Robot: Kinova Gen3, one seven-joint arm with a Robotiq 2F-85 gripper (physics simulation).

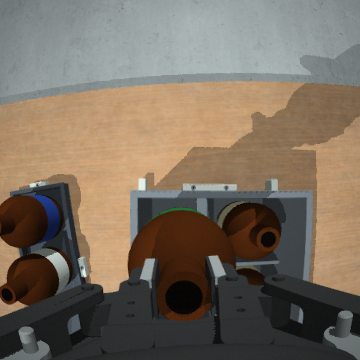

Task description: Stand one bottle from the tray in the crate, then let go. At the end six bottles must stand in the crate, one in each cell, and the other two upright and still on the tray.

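Frame: origin at the arm's base, x back, y left, z down, level; metres.
Where they show: gripper, fingertip midpoint: (pixel 182 273).
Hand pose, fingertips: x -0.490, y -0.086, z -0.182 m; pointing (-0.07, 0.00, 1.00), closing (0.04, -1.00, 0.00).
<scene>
After its pixels a point has its place.
My gripper (pixel 182 273) @(x -0.490, y -0.086, z -0.181 m) is shut on the neck of a brown bottle with a green band (pixel 181 240) @(x -0.508, y -0.087, z -0.174 m). The held bottle is upright in front of the crate's left part and hides much of it. The grey crate (pixel 308 220) @(x -0.495, y -0.220, z -0.058 m) stands at the lower middle right. A brown bottle with a beige band (pixel 250 230) @(x -0.486, y -0.166, z -0.016 m) stands in a right-hand cell at the far side, and part of another bottle (pixel 251 276) @(x -0.423, y -0.170, z 0.009 m) shows in the cell nearer to me. The dark tray (pixel 73 220) @(x -0.504, y 0.084, z 0.114 m) at the left holds a blue-banded bottle (pixel 30 221) @(x -0.513, y 0.104, z 0.006 m) and a white-banded bottle (pixel 40 276) @(x -0.439, y 0.101, z 0.007 m), both upright.
Light brackets (pixel 142 184) @(x -0.552, y -0.038, z 0.088 m) (pixel 271 185) @(x -0.534, y -0.230, z 0.088 m) and a plate with two screws (pixel 209 187) @(x -0.540, y -0.135, z 0.088 m) sit on the crate's far wall. The wooden table (pixel 100 135) @(x -0.637, y 0.028, z 0.118 m) ends at a curved far edge, with grey floor (pixel 150 35) beyond. The near part of the crate is hidden by the gripper.
</scene>
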